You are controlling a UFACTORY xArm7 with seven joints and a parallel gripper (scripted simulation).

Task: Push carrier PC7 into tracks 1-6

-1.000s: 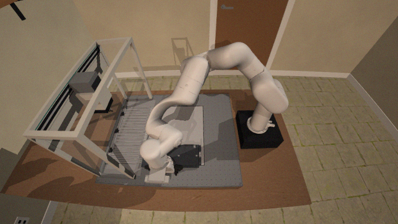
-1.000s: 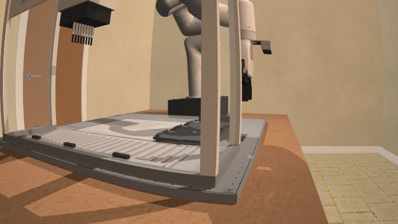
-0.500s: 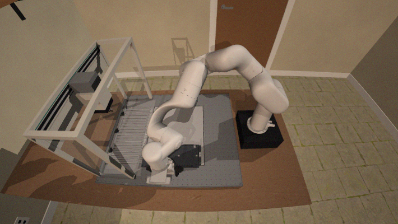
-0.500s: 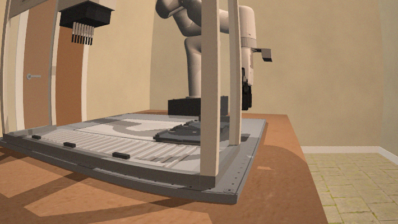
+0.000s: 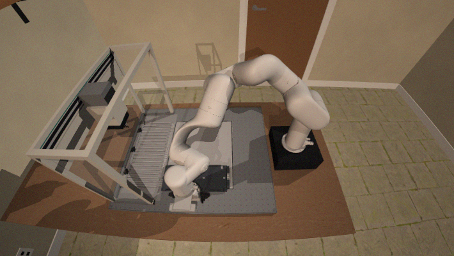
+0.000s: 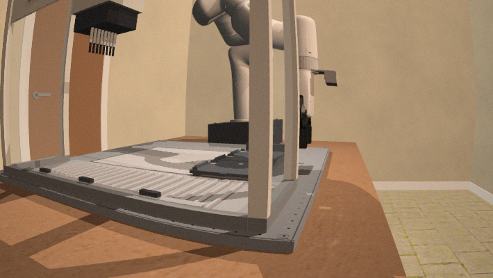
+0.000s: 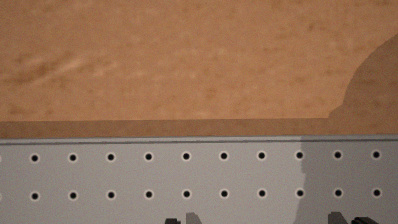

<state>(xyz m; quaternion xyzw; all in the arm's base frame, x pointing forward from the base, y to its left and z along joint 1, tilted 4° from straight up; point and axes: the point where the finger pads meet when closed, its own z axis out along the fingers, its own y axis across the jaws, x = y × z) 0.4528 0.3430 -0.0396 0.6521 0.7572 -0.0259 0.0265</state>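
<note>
The carrier PC7 is 20 mm ahead of my hand, 110 mm to the right of it and 40 mm below it.
</note>
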